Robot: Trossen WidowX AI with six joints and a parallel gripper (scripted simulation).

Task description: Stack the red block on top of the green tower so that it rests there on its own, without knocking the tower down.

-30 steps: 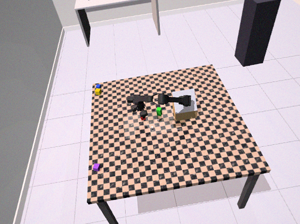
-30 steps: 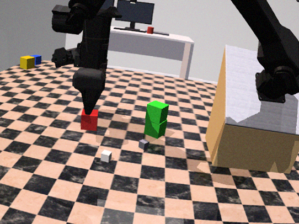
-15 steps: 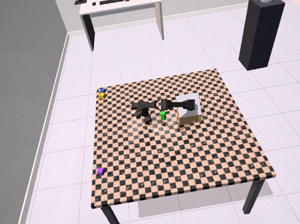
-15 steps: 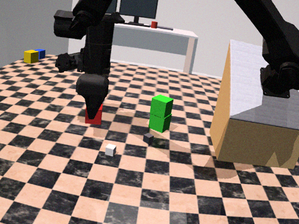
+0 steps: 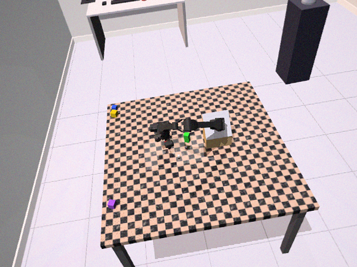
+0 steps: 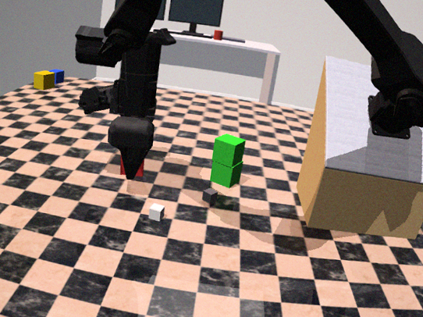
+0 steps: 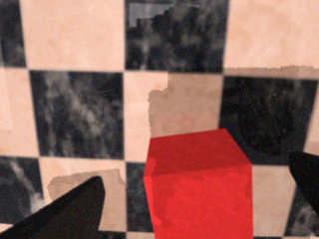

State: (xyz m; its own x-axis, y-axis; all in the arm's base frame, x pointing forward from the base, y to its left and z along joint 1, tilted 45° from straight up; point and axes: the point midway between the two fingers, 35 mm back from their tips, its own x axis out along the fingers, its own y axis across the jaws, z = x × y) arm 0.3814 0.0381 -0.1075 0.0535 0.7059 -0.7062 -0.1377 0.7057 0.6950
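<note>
Now: the grey cube 130 mm behind my gripper tip and 60 mm to the left of it. Round my gripper tip: red block (10 mm above); purple block (420 mm to the left, 420 mm ahead, 10 mm above); white cube (130 mm to the left, 60 mm behind).
</note>
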